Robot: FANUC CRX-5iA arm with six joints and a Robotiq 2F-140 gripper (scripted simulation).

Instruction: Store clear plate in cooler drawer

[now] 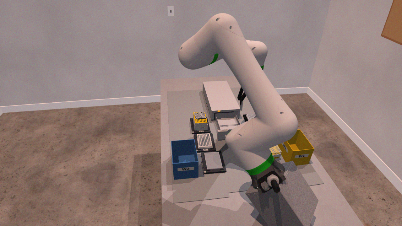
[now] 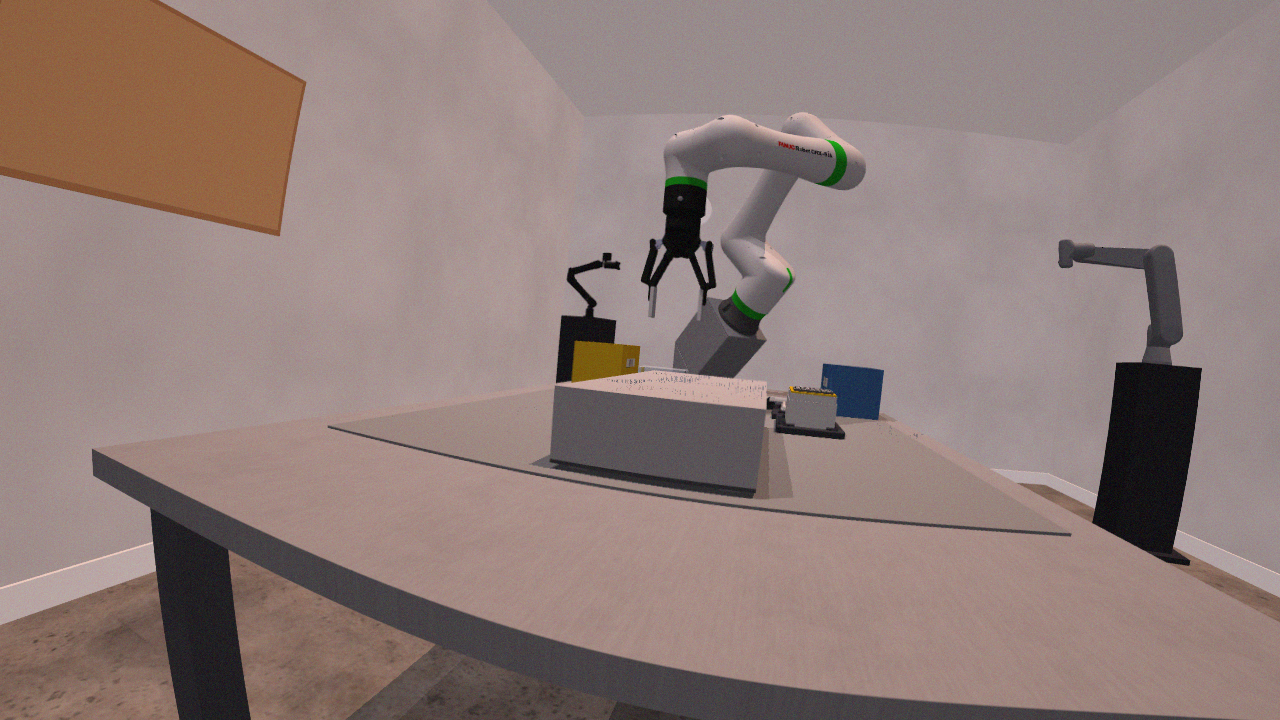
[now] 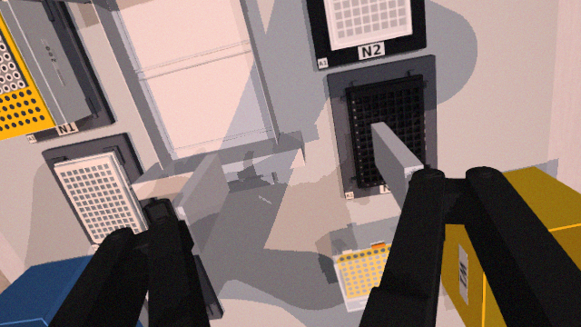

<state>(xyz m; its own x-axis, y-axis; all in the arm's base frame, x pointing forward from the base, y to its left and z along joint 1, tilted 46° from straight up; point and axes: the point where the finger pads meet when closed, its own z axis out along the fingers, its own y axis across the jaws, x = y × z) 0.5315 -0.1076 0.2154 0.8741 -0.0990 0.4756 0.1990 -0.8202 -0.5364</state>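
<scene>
Right now my hand is 200 mm above the black nest N2, 130 mm short of it and 60 mm to the left of it. The rest, counted from my hand: drawer: 180 mm below, 110 mm to the left, 20 mm ahead; yellow tip box: 300 mm to the left, 150 mm below, 30 mm ahead; black plate: 190 mm below, 110 mm to the right, 40 mm behind.
</scene>
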